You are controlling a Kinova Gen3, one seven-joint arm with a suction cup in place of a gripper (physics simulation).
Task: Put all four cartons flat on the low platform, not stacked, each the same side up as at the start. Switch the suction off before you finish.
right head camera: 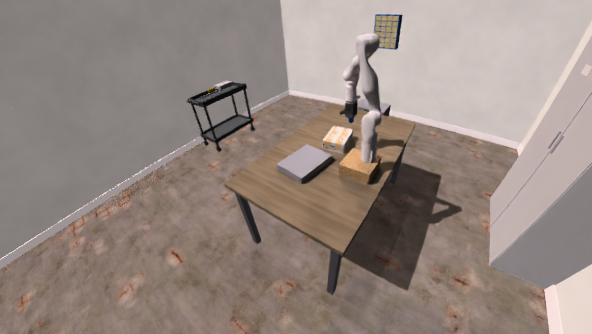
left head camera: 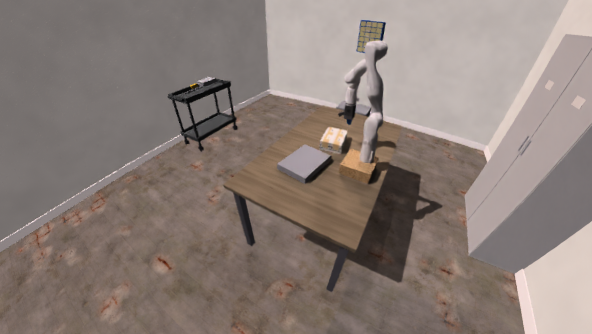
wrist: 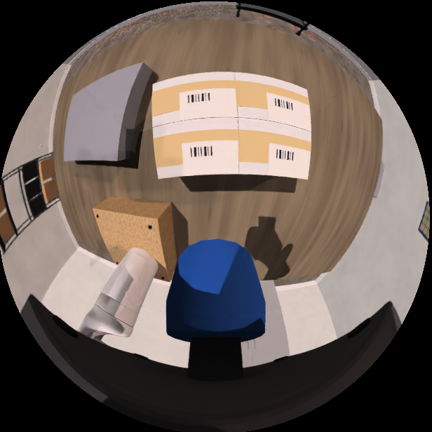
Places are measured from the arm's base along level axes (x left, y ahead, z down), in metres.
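Pixels of known places: hand at its tool point: (right head camera: 351, 121) (left head camera: 348, 123); arm's base at its link origin: (right head camera: 367, 158) (left head camera: 365, 159).
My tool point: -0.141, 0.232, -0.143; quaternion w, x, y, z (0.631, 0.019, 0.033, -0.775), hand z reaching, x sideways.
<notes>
Ahead of a thing's pixels: the offset from my tool point to its top centre, as dx, dy, dz. Level surfaces: height alone.
The cartons {+0.048, +0.047, +0.148} (left head camera: 334, 139) (right head camera: 337, 138) (wrist: 210, 132), white with orange bands and barcode labels, stand tightly together in a flat two-by-two block on the table. The low platform {+0.379, +0.122, +0.179} (left head camera: 304, 162) (right head camera: 304, 162) (wrist: 100, 117) is a grey slab beside them, on the near side in the head views and at left in the wrist view. No carton shows on it. My gripper (left head camera: 349, 121) (right head camera: 351, 120) (wrist: 217, 265), a blue suction cup, points down above the table, apart from the cartons and beyond them in the head views. Nothing hangs from it.
The arm stands on a cork-coloured block (left head camera: 356, 167) (right head camera: 357, 167) (wrist: 132, 230) beside the platform and cartons. The wooden table {dz +0.227} (left head camera: 320, 200) (right head camera: 305, 205) carries them all. A black cart (left head camera: 210, 126) (right head camera: 229, 128) stands near the left wall. A grey cabinet (left head camera: 530, 150) stands at right.
</notes>
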